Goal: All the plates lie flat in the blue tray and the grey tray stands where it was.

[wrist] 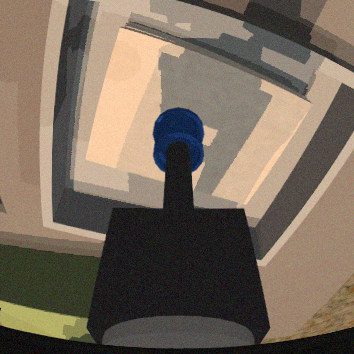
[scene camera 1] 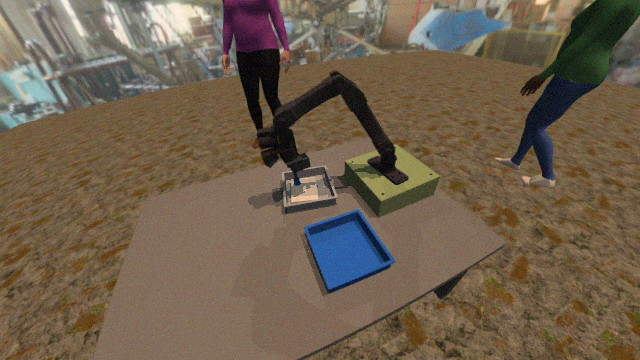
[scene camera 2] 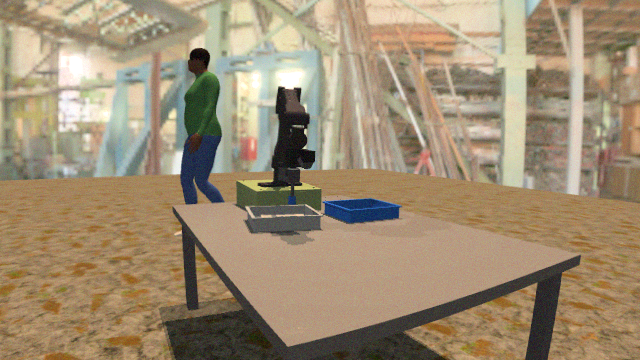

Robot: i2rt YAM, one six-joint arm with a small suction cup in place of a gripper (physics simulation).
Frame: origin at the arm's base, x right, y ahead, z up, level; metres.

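Where they show: hand at its tool point: (wrist: pixel 177 130) (scene camera 1: pixel 297 183) (scene camera 2: pixel 291 203); arm's base at its link origin: (scene camera 1: pixel 386 170) (scene camera 2: pixel 280 185).
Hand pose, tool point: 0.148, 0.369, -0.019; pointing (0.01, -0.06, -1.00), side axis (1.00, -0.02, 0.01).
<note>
Things, the pixels of their top centre, and the offset from my tool point, as dx, dy, dz. Level surfaces: height alone.
- grey tray at its top centre: (wrist: pixel 195 166) (scene camera 2: pixel 282 210) (scene camera 1: pixel 307 183) +0.013, -0.050, -0.032
- blue tray at its top centre: (scene camera 1: pixel 346 243) (scene camera 2: pixel 361 203) -0.343, -0.030, -0.032
- table at its surface level: dz -0.082
The grey tray (scene camera 1: pixel 309 205) (scene camera 2: pixel 282 221) (wrist: pixel 46 147) stands on the table beside the arm's green base. Cream plates (scene camera 1: pixel 308 193) (wrist: pixel 116 91) lie stacked flat inside it; only a thin edge of them shows in scene camera 2. My blue suction cup (scene camera 1: pixel 296 181) (scene camera 2: pixel 292 199) (wrist: pixel 178 135) hangs just above the plates, near the tray's back left part, with nothing on it. I cannot tell whether it touches the top plate. The blue tray (scene camera 1: pixel 346 251) (scene camera 2: pixel 361 210) stands in front of the grey one and has nothing in it.
The green base block (scene camera 1: pixel 393 186) (scene camera 2: pixel 255 192) (wrist: pixel 42 270) sits right of the grey tray. The table (scene camera 1: pixel 201 268) (scene camera 2: pixel 380 268) stretches wide to the front and left. A person in purple (scene camera 1: pixel 257 53) and a person in green (scene camera 1: pixel 568 80) (scene camera 2: pixel 201 129) walk on the floor behind.
</note>
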